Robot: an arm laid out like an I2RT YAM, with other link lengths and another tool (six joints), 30 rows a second.
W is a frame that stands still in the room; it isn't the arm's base.
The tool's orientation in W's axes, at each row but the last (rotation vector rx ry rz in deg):
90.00, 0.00, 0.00
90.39, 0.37, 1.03
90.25, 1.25, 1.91
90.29, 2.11, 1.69
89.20, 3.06, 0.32
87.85, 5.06, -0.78
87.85, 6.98, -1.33
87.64, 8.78, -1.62
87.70, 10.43, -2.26
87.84, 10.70, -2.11
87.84, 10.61, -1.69
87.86, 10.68, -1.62
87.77, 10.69, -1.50
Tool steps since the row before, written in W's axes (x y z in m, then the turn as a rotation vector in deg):
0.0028, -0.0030, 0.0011, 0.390, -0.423, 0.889
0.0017, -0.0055, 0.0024, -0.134, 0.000, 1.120
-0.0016, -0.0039, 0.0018, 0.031, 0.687, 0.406
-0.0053, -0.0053, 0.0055, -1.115, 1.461, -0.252
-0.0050, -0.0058, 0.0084, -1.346, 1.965, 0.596
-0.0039, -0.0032, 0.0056, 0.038, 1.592, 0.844
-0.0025, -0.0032, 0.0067, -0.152, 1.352, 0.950
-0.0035, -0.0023, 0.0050, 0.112, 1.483, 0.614
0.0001, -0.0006, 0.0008, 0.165, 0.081, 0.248
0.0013, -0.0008, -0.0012, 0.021, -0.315, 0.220
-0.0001, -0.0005, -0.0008, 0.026, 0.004, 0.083
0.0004, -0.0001, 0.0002, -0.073, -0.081, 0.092
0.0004, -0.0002, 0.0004, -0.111, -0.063, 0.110
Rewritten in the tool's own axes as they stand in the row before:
0.0028, 0.0011, 0.0030, 0.390, 0.889, 0.423
0.0016, 0.0024, 0.0055, -0.126, 1.121, -0.010
-0.0017, 0.0018, 0.0038, 0.058, 0.403, -0.687
-0.0055, 0.0055, 0.0050, -1.051, -0.265, -1.505
-0.0055, 0.0082, 0.0057, -1.289, 0.583, -2.007
-0.0044, 0.0052, 0.0032, 0.056, 0.905, -1.558
-0.0033, 0.0063, 0.0032, -0.157, 0.984, -1.327
-0.0042, 0.0045, 0.0022, 0.154, 0.686, -1.447
-0.0001, 0.0008, 0.0006, 0.134, 0.272, -0.058
0.0014, -0.0010, 0.0009, -0.040, 0.208, 0.321
0.0000, -0.0008, 0.0005, 0.015, 0.086, 0.001
0.0004, 0.0002, 0.0001, -0.093, 0.078, 0.075
0.0003, 0.0004, 0.0003, -0.131, 0.091, 0.054

